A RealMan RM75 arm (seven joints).
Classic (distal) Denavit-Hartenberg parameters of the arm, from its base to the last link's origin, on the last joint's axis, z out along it. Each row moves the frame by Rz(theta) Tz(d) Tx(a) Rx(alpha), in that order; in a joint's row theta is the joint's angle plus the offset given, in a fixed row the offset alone. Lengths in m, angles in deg.
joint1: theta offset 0  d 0.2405  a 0  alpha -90
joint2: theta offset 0  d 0  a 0  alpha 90
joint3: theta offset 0  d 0.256  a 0  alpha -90
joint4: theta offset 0  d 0  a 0  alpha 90
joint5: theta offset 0  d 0.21  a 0  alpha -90
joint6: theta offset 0  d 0  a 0  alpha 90
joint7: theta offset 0  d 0.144  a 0  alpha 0
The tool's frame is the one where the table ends.
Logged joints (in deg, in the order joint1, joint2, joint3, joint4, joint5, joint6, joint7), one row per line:
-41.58, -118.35, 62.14, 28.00, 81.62, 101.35, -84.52
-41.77, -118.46, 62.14, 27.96, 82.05, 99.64, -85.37
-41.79, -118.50, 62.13, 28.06, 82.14, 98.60, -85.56
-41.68, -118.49, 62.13, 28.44, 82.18, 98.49, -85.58
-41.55, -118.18, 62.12, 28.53, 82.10, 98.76, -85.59
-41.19, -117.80, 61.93, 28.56, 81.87, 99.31, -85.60
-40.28, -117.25, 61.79, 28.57, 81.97, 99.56, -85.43
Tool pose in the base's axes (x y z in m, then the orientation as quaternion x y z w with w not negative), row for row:
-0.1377, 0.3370, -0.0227, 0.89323, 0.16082, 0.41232, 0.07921
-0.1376, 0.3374, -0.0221, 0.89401, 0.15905, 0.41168, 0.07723
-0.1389, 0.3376, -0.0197, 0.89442, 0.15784, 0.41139, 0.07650
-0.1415, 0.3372, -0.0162, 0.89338, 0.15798, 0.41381, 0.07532
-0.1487, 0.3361, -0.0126, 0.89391, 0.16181, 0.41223, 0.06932
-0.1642, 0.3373, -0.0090, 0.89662, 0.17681, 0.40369, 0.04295
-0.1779, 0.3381, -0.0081, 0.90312, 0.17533, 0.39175, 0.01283
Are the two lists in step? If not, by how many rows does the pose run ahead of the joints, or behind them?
The pose runs 2 rows ahead of the joints: the pose in row i belongs to the joints in row i + 2.
